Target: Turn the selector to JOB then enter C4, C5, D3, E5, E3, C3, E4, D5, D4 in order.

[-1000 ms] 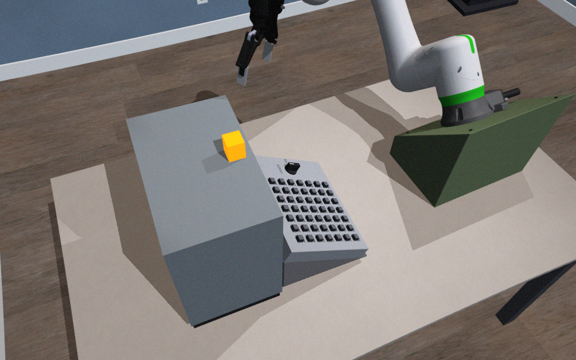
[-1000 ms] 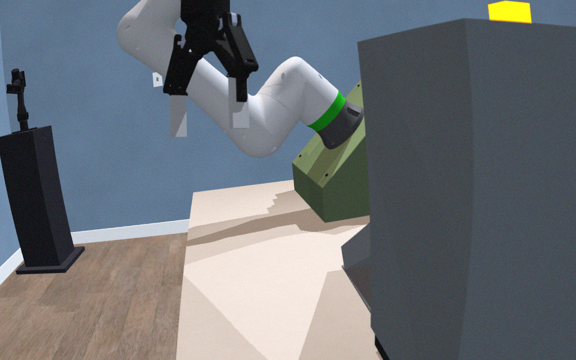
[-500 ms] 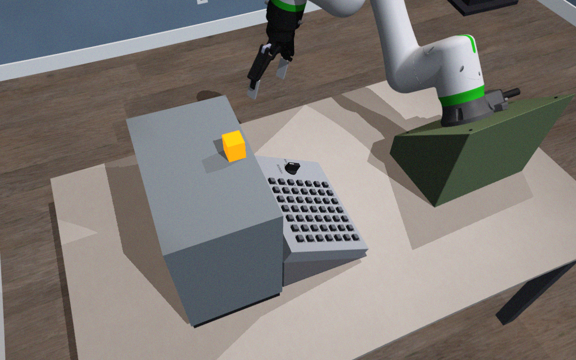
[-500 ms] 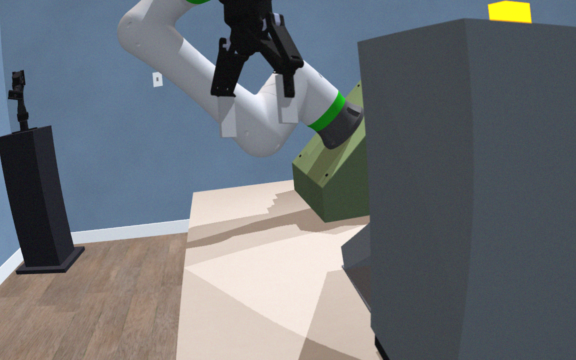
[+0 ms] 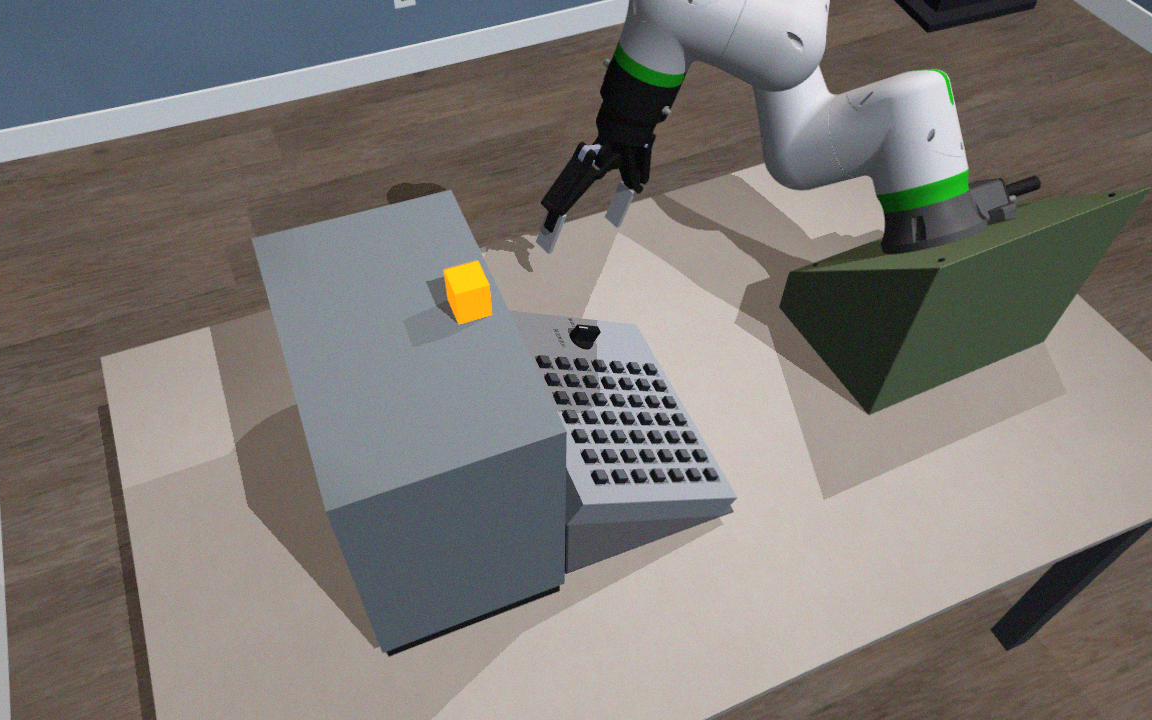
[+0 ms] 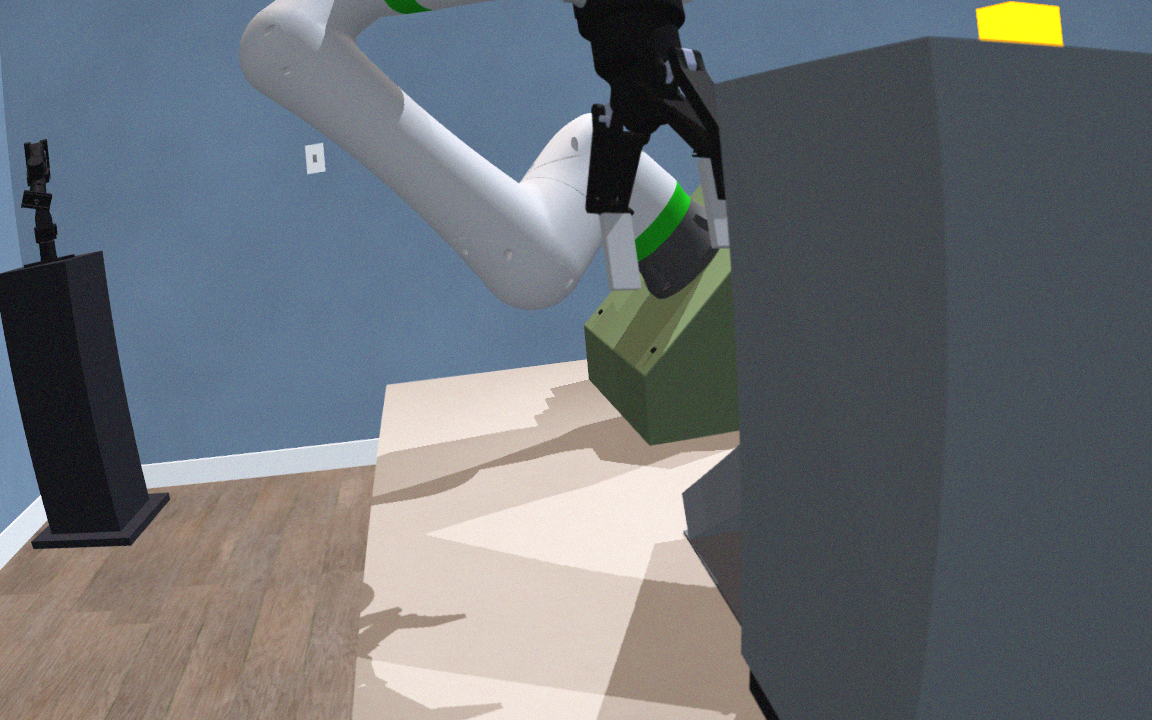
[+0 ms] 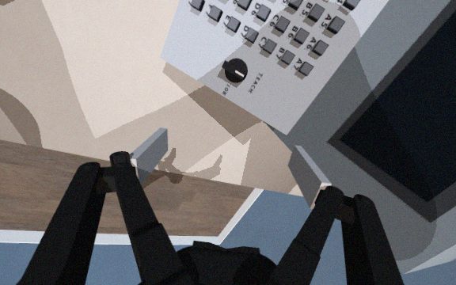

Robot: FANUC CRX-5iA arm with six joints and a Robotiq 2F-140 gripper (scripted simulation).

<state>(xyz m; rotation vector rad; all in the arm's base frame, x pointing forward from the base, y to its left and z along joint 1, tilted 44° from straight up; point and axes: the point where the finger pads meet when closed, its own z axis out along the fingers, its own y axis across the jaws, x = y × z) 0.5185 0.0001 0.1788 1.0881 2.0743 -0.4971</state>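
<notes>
My hand is 40 mm short of the C5 key, 200 mm to the right of it and 140 mm above it. Also, from my hand: selector knob 20 mm ahead, 70 mm to the left, 150 mm below.
</notes>
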